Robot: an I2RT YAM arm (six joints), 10 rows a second.
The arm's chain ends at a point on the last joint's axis. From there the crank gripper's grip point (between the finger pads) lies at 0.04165 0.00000 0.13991 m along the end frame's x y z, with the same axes.
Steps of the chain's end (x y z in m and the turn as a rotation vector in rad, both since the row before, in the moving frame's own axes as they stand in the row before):
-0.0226 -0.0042 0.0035 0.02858 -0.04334 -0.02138
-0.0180 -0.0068 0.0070 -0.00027 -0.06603 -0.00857
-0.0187 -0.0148 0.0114 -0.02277 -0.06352 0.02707
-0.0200 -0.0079 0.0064 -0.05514 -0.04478 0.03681
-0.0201 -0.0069 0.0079 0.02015 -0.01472 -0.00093
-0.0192 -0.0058 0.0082 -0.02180 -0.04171 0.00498
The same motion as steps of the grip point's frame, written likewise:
-0.0288 -0.0090 0.0051 0.02858 -0.04334 -0.02138
-0.0273 -0.0071 0.0094 -0.00027 -0.06603 -0.00857
-0.0277 -0.0106 0.0137 -0.02277 -0.06352 0.02707
-0.0265 0.0013 0.0079 -0.05514 -0.04478 0.03681
-0.0222 -0.0098 0.0085 0.02015 -0.01472 -0.00093
-0.0251 -0.0025 0.0098 -0.02180 -0.04171 0.00498

